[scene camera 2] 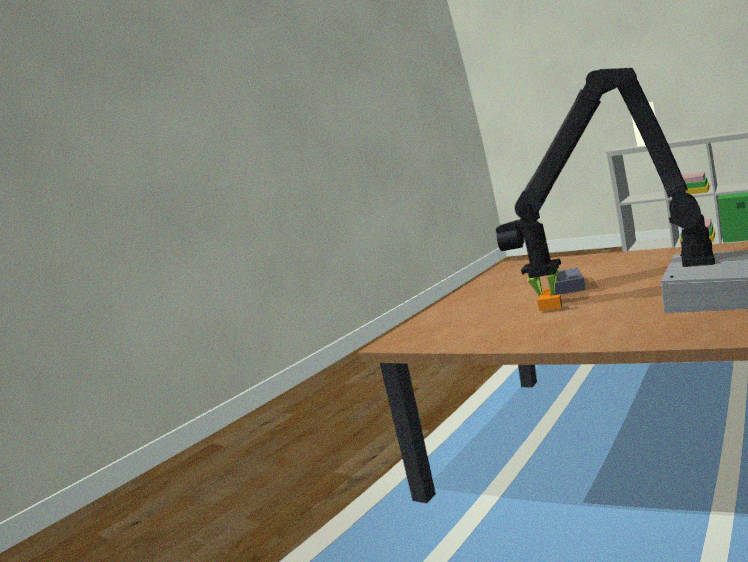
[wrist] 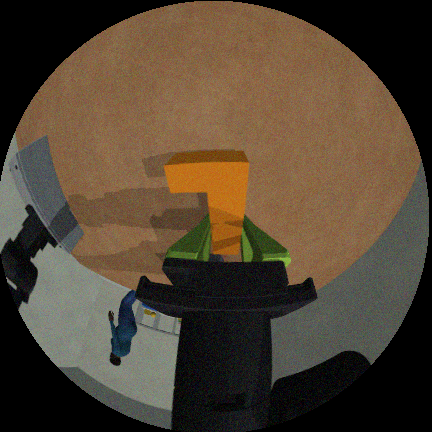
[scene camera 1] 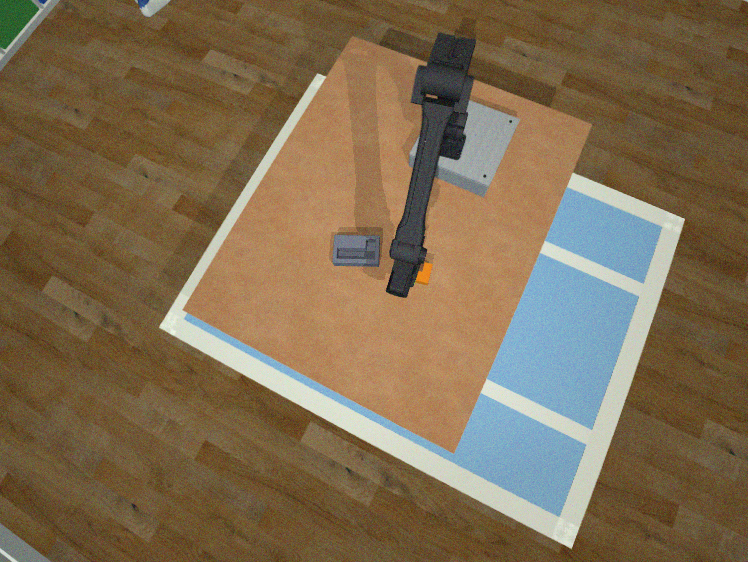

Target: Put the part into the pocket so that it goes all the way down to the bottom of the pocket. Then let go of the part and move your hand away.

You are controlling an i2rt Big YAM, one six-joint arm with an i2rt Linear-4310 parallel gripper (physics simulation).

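Frame: origin at the arm's base, x down, y left, z ahead, level; centimetres.
Where they show: gripper, fingertip midpoint: (wrist: pixel 225 216); arm's base, origin of the base link: (scene camera 2: pixel 697 260) (wrist: pixel 41 223) (scene camera 1: pixel 444 144).
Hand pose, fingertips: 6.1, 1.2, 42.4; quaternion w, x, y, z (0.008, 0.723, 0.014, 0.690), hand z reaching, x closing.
Note:
Each offset is from my fingertips to the centre of the thing, as dx, dy, dz. "pt": to the spot under its first point. Level surfaces: height alone.
My gripper (scene camera 2: pixel 546 292) (wrist: pixel 225 216) has green fingers and is shut on the stem of the orange L-shaped part @(-0.7, +1.2, -1.5) (scene camera 1: pixel 424 273) (scene camera 2: pixel 549 302) (wrist: pixel 228 180). The part looks level and hangs a little above the table, its shadow apart from it in the wrist view. Its short arm points left there. The grey-blue block @(-0.4, -16.9, -2.5) (scene camera 1: pixel 339 239) (scene camera 2: pixel 570 282) stands on the table, left of the part in scene camera 1 and apart from it. Its pocket @(pt +1.0, -17.2, -2.0) (scene camera 1: pixel 355 253) faces up and is L-shaped. In scene camera 1 the arm hides the fingers and some of the part. In the wrist view the block is almost entirely hidden.
The brown table @(dx +1.4) (scene camera 1: pixel 338 338) (scene camera 2: pixel 471 329) (wrist: pixel 215 75) carries the arm's grey base box (scene camera 1: pixel 489 145) (scene camera 2: pixel 695 296) (wrist: pixel 42 175) at its back right in scene camera 1. A person (wrist: pixel 122 330) and a shelf unit (scene camera 2: pixel 621 199) are beyond the table.

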